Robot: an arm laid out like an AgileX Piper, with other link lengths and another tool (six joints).
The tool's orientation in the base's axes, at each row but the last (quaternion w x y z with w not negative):
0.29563, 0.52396, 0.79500, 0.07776
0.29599, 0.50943, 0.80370, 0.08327
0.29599, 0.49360, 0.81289, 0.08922
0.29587, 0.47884, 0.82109, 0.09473
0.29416, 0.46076, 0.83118, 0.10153
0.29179, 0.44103, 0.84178, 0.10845
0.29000, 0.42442, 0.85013, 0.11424
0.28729, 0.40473, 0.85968, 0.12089
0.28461, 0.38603, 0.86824, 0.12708
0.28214, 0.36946, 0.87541, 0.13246
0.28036, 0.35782, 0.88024, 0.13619
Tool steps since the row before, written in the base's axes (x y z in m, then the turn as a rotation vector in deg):
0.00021, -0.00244, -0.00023, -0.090, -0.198, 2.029
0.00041, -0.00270, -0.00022, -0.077, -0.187, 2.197
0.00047, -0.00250, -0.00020, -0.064, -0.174, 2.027
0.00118, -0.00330, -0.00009, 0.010, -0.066, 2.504
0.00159, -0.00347, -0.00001, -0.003, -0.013, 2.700
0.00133, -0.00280, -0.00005, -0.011, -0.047, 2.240
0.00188, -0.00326, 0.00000, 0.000, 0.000, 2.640
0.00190, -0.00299, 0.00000, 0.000, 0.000, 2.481
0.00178, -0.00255, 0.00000, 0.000, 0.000, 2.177
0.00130, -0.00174, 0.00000, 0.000, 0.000, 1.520
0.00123, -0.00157, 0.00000, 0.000, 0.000, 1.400
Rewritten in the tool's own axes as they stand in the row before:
-0.00211, -0.00101, 0.00076, -0.938, 0.722, -1.663
-0.00238, -0.00104, 0.00086, -0.998, 0.810, -1.793
-0.00222, -0.00098, 0.00080, -0.924, 0.752, -1.650
-0.00318, -0.00091, 0.00117, -1.049, 1.072, -2.006
-0.00350, -0.00081, 0.00129, -1.077, 1.178, -2.177
-0.00282, -0.00076, 0.00103, -0.919, 0.950, -1.809
-0.00345, -0.00077, 0.00128, -1.046, 1.163, -2.127
-0.00325, -0.00073, 0.00120, -0.983, 1.093, -1.999
-0.00285, -0.00064, 0.00105, -0.862, 0.959, -1.754
-0.00199, -0.00046, 0.00073, -0.602, 0.669, -1.225
-0.00183, -0.00043, 0.00067, -0.555, 0.617, -1.128

